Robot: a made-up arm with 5 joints. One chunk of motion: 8 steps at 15 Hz.
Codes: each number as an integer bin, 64 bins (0 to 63) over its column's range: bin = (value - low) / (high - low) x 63, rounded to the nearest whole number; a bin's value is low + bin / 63 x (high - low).
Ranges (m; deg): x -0.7..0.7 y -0.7..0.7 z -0.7..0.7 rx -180..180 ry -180..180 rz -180..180
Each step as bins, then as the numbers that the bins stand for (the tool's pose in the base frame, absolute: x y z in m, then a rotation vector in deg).
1 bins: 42 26 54 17 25 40
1 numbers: 0.2333 -0.1222 0.5000 -82.86 -37.14 48.57
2 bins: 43 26 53 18 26 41
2 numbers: 0.2556 -0.1222 0.4778 -77.14 -31.43 54.29
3 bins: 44 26 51 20 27 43
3 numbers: 0.2778 -0.1222 0.4333 -65.71 -25.71 65.71
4 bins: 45 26 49 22 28 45
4 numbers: 0.3000 -0.1222 0.3889 -54.29 -20.00 77.14
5 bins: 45 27 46 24 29 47
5 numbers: 0.3000 -0.1000 0.3222 -42.86 -14.29 88.57
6 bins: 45 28 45 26 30 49
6 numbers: 0.3000 -0.0778 0.3000 -31.43 -8.57 100.00
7 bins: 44 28 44 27 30 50
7 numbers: 0.2778 -0.0778 0.2778 -25.71 -8.57 105.71
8 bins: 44 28 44 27 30 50
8 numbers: 0.2778 -0.0778 0.2778 -25.71 -8.57 105.71
